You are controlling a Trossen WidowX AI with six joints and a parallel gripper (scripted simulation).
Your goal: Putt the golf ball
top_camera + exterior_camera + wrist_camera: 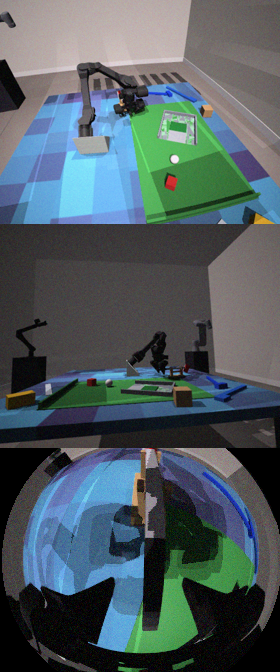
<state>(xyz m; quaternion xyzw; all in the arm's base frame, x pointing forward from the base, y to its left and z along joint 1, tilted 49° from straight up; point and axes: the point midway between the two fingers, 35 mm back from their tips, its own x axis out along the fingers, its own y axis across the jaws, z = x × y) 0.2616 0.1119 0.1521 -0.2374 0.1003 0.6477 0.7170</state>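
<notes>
Right now the red putter is 20 mm behind my gripper tip, 110 mm to the left of it and 30 mm above it. Also, from my gripper tip: white golf ball: 140 mm ahead, 390 mm to the right, 10 mm below; then wooden stand: 20 mm behind, 130 mm to the left; then green mat: 210 mm ahead, 270 mm to the right, 30 mm below.
</notes>
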